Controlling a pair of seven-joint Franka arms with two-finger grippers.
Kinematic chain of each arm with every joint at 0, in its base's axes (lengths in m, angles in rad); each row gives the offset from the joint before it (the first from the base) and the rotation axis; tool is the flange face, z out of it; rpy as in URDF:
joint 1: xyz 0 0 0.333 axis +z
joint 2: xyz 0 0 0 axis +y
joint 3: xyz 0 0 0.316 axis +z
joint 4: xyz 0.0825 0 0 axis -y
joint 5: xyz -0.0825 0 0.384 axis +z
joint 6: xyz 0 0 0 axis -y
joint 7: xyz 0.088 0 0 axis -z
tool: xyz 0 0 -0.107 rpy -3.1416 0 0
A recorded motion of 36 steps. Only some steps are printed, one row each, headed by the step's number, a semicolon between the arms.
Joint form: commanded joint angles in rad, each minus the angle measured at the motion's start. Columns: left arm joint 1, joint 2, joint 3, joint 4, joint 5, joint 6, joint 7; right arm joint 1, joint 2, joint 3, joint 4, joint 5, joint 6, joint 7.
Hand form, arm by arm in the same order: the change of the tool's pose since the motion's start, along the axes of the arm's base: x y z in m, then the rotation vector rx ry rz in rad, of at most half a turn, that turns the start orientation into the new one. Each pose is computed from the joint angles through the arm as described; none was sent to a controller.
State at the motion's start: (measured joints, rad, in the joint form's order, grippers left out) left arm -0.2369 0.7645 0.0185 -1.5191 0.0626 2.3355 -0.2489; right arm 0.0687 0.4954 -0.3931 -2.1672 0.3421 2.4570 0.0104
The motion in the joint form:
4: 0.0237 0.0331 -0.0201 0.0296 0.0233 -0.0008 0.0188; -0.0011 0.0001 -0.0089 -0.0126 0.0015 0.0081 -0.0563
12: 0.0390 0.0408 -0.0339 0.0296 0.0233 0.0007 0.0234; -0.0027 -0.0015 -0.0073 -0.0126 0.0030 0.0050 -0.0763
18: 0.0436 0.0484 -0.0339 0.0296 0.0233 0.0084 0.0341; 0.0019 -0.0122 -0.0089 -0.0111 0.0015 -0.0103 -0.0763
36: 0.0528 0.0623 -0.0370 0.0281 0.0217 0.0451 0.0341; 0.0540 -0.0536 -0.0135 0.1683 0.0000 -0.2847 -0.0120
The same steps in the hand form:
4: 0.0054 0.0043 -0.0110 0.0058 0.0044 -0.0247; -0.0060 -0.0050 -0.0026 0.0026 0.0006 0.0433
12: 0.0052 0.0071 -0.0163 -0.0026 0.0127 -0.0237; -0.0061 -0.0048 -0.0022 0.0084 -0.0003 0.0615
18: 0.0056 0.0103 -0.0211 -0.0025 0.0131 -0.0302; -0.0047 -0.0023 0.0027 0.0159 0.0005 0.0661
36: 0.0077 0.0143 -0.0283 -0.0121 -0.0067 -0.0240; 0.0500 0.0338 0.0691 0.1038 0.0289 0.0908

